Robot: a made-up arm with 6 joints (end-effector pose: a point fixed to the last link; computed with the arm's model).
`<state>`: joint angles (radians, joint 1 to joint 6).
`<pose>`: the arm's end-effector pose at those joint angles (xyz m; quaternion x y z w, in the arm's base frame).
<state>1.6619 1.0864 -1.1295 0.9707 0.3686 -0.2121</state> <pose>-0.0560 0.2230 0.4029 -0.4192 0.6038 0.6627 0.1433</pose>
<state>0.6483 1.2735 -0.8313 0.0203 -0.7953 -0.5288</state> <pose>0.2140 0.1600 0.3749 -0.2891 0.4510 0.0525 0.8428</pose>
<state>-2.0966 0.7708 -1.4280 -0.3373 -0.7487 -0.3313</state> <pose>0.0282 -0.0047 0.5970 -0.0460 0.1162 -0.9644 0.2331</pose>
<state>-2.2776 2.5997 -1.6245 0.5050 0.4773 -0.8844</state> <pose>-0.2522 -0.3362 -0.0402 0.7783 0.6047 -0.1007 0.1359</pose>
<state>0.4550 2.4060 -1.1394 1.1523 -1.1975 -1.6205</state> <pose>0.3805 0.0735 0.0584 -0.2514 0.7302 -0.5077 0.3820</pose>
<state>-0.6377 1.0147 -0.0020 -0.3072 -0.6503 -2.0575</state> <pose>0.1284 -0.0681 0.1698 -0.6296 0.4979 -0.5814 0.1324</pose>
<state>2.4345 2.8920 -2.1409 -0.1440 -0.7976 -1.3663</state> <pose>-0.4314 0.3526 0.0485 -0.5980 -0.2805 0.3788 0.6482</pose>
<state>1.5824 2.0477 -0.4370 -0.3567 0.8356 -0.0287</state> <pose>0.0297 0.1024 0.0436 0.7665 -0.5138 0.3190 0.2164</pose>
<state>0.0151 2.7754 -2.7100 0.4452 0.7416 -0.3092</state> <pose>0.5556 0.0430 0.1304 -0.0578 0.8907 0.1418 0.4280</pose>
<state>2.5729 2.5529 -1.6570 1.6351 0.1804 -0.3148</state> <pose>-0.4143 0.2394 0.0116 0.5677 -0.7277 -0.3189 0.2155</pose>
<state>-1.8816 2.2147 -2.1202 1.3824 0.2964 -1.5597</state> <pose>-0.1232 -0.4955 0.3159 0.4757 0.5519 -0.5273 0.4372</pose>
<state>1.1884 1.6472 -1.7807 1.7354 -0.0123 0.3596</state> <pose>0.1400 0.3445 0.4666 -0.2783 -0.5604 -0.7783 0.0515</pose>
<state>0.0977 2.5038 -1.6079 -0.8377 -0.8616 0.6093</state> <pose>0.4786 0.1143 0.0925 -0.2339 0.7110 0.2484 0.6149</pose>
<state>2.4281 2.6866 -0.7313 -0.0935 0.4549 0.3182</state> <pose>-0.0931 0.0871 -0.0910 0.8312 -0.4178 0.3605 0.0684</pose>
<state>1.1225 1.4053 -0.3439 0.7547 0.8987 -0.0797</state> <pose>-0.0098 0.1268 0.1213 0.2969 -0.9108 -0.1475 0.2461</pose>
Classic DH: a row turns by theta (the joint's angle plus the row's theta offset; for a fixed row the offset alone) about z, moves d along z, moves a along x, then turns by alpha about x. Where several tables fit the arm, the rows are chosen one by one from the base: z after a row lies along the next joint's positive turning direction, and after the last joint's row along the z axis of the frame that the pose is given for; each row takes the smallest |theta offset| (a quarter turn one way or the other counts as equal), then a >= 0, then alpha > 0; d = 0 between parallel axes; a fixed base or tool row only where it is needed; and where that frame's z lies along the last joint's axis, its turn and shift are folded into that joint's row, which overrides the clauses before.
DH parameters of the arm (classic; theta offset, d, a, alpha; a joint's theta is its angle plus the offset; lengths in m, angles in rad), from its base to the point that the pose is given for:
joint 1: 0 0.1176 0 -1.5708
joint 2: 0.136 0 -0.2656 0
joint 3: 1.3476 0 -0.0183 1.5708
joint 4: 0 0.2088 0 -1.5708
joint 5: 0 0 0.0001 1.5708
joint 6: 0 0.119 0 0

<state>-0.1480 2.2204 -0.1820 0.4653 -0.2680 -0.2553</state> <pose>0.1075 -0.0303 -0.0123 -0.1661 -0.9818 0.0610 0.0683</pose>
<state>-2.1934 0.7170 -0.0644 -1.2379 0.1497 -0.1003</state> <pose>-0.0765 -0.0776 0.1533 -0.3982 -0.7917 0.4383 0.1497</pose>
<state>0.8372 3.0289 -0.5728 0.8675 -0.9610 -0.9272</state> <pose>0.1382 0.0423 -0.1402 -0.5281 0.7816 -0.3268 0.0592</pose>
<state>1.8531 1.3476 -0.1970 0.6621 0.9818 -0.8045</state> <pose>-0.0747 0.0389 0.1129 0.8352 -0.4523 -0.0794 0.3026</pose>
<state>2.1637 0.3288 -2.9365 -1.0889 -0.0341 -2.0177</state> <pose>0.2998 -0.4512 0.3601 0.2729 0.4656 -0.3895 0.7463</pose>
